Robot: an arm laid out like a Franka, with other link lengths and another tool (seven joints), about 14 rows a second.
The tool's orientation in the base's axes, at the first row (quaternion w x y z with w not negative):
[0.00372 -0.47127 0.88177 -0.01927]
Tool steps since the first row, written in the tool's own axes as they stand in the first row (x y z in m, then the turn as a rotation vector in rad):
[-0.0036 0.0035 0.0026 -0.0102 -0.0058 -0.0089]
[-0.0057 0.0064 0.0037 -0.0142 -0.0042 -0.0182]
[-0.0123 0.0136 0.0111 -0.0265 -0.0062 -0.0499]
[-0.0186 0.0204 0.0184 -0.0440 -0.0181 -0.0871]
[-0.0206 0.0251 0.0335 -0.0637 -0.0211 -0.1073]
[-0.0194 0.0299 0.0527 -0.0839 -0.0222 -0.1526]
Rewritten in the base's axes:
[-0.0008 0.0049 -0.0028 0.0103 0.0055 0.0090]
[-0.0021 0.0082 -0.0040 0.0109 0.0100 0.0182]
[-0.0042 0.0174 -0.0117 0.0186 0.0201 0.0498]
[-0.0062 0.0262 -0.0194 0.0373 0.0292 0.0872]
[-0.0086 0.0300 -0.0347 0.0503 0.0445 0.1073]
[-0.0128 0.0311 -0.0540 0.0613 0.0621 0.1523]

